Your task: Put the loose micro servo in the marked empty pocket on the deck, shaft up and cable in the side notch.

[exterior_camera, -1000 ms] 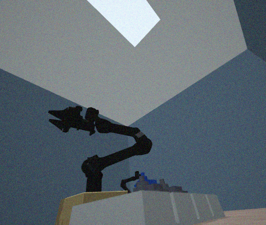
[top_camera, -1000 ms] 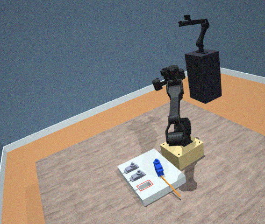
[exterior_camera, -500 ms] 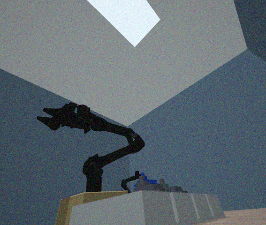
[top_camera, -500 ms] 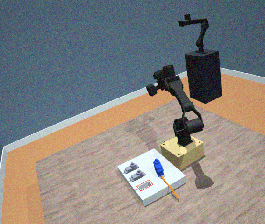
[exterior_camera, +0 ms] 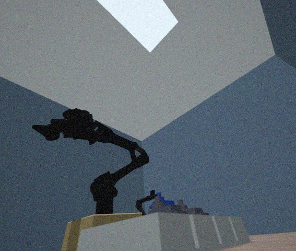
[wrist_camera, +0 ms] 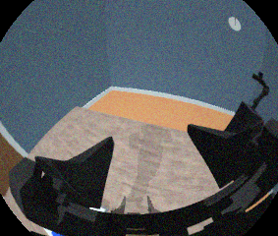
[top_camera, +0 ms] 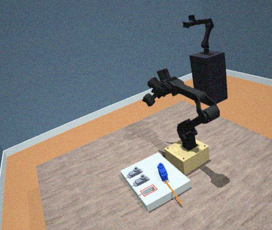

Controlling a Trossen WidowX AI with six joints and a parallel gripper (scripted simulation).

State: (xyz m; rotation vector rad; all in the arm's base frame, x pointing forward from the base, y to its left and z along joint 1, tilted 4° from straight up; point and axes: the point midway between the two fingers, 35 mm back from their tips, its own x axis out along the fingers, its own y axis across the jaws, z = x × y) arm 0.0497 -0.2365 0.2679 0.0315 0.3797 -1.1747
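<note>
The white deck lies 31 cm to the left of my gripper tip, 30 cm below it and 15 cm ahead of it.
</note>
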